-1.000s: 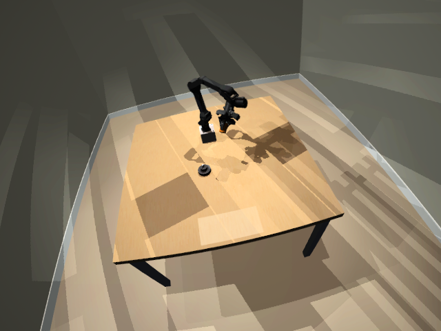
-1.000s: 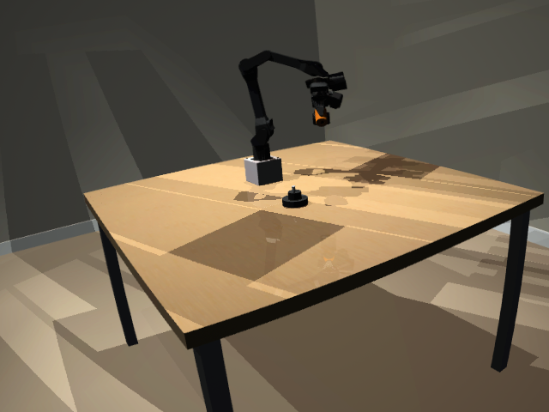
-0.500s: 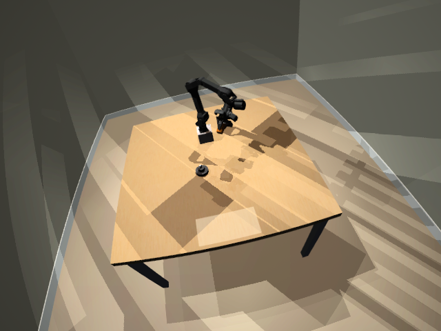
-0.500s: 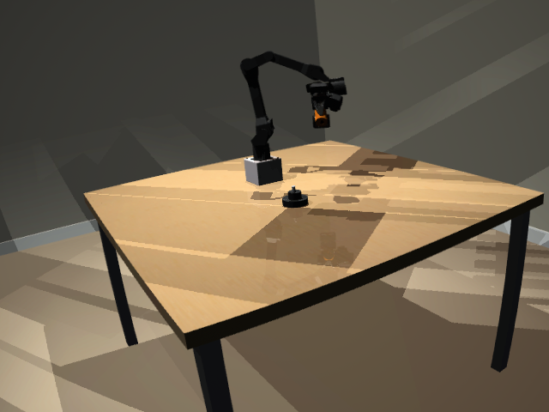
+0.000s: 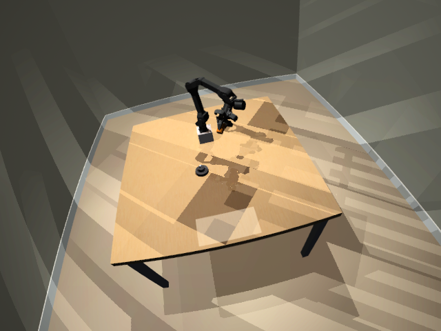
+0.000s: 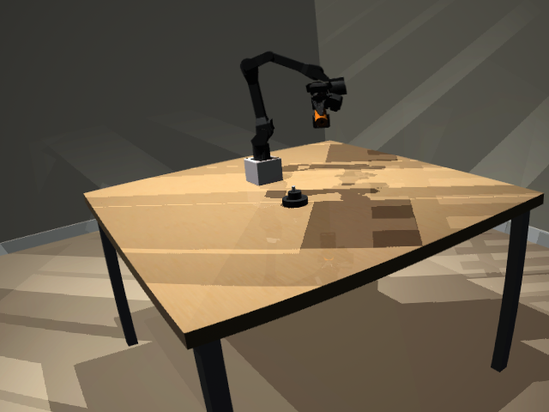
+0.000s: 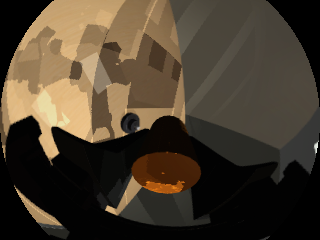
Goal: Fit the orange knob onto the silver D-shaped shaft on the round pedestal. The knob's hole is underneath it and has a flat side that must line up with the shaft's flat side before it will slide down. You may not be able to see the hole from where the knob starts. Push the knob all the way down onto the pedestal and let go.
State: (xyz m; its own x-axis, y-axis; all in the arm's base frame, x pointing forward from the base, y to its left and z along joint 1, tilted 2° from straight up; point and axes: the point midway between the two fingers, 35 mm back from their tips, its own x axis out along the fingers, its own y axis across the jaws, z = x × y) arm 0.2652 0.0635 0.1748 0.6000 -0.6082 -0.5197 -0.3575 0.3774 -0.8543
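The orange knob is 2 cm to the left of my gripper tip, 2 cm behind it and 2 cm above it. Also, from my gripper tip: round pedestal: 22 cm below, 17 cm to the right, 2 cm ahead.
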